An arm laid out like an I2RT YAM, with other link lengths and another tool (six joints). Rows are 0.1 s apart.
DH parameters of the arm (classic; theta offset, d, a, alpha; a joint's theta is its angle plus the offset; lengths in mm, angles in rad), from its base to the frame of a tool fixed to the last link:
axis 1: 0 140.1 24.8 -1.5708
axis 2: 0 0 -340.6 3.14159
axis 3: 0.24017 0 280 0
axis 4: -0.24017 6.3 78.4 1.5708
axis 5: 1.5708 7.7 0 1.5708
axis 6: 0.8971 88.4 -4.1 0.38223
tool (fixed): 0 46.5 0 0
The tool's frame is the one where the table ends.
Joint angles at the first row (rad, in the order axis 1, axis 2, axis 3, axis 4, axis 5, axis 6):
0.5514 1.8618 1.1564 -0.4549 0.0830 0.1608
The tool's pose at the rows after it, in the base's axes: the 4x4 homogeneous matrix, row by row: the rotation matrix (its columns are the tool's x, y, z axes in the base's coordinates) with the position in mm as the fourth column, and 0 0 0 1 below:
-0.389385, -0.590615, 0.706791, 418.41; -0.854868, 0.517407, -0.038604, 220.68; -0.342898, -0.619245, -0.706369, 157.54; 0, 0, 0, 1
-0.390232, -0.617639, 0.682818, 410.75; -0.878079, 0.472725, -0.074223, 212.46; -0.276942, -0.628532, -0.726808, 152.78; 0, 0, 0, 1
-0.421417, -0.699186, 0.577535, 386.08; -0.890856, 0.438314, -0.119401, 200.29; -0.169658, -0.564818, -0.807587, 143.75; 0, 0, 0, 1
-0.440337, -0.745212, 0.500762, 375.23; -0.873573, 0.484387, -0.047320, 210.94; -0.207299, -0.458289, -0.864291, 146.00; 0, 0, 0, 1
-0.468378, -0.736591, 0.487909, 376.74; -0.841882, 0.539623, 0.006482, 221.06; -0.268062, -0.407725, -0.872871, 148.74; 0, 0, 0, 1
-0.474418, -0.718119, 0.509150, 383.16; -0.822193, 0.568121, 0.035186, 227.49; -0.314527, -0.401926, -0.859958, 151.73; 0, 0, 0, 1
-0.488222, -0.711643, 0.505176, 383.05; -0.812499, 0.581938, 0.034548, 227.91; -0.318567, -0.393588, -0.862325, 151.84; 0, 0, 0, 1
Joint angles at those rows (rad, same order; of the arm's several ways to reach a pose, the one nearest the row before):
0.5514 1.8622 1.1564 -0.3923 0.0944 0.1192
0.5514 1.8622 1.1564 -0.4507 0.1200 0.0944
0.5514 1.8622 1.1664 -0.6086 0.0994 0.1024
0.5507 1.8622 1.1911 -0.6670 -0.0189 0.1337
0.5503 1.8622 1.1973 -0.6418 -0.0837 0.1795
0.5503 1.8622 1.1984 -0.5983 -0.1017 0.2012
0.5503 1.8622 1.1988 -0.5972 -0.1062 0.2184

